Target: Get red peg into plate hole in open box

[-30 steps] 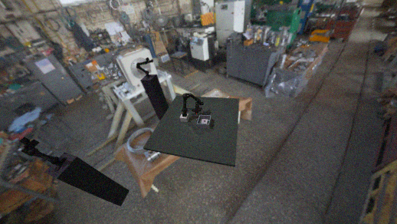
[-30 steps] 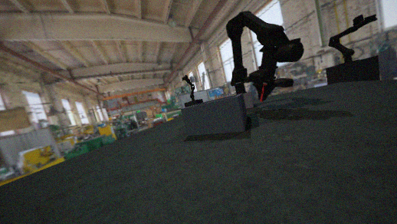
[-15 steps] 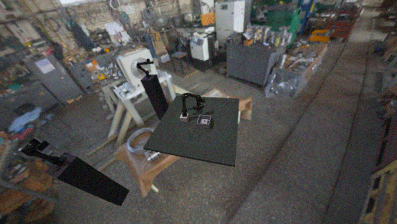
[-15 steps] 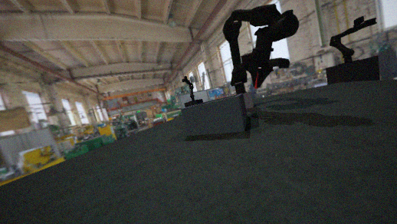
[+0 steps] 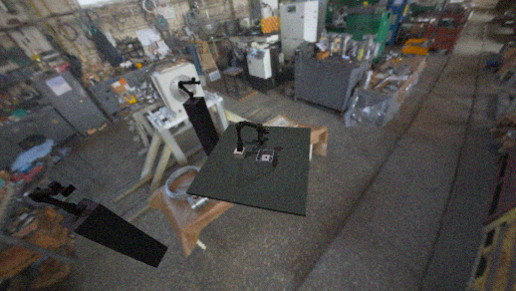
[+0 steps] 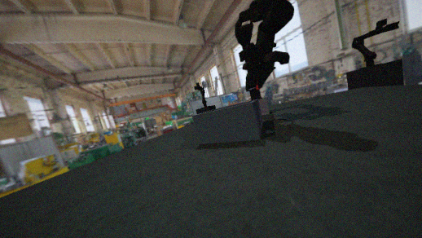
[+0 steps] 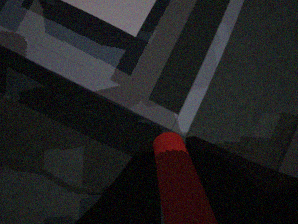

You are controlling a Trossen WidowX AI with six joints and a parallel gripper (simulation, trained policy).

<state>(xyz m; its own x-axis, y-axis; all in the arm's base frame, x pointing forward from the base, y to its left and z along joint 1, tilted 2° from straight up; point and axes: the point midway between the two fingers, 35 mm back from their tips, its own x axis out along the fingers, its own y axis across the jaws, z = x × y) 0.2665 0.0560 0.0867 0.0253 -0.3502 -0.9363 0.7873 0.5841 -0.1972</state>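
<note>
The grey box lies 80 mm ahead of my gripper tip, 100 mm to the right of it and 110 mm below it. Also, from my gripper tip: red peg (10 mm to the left, 30 mm above).
</note>
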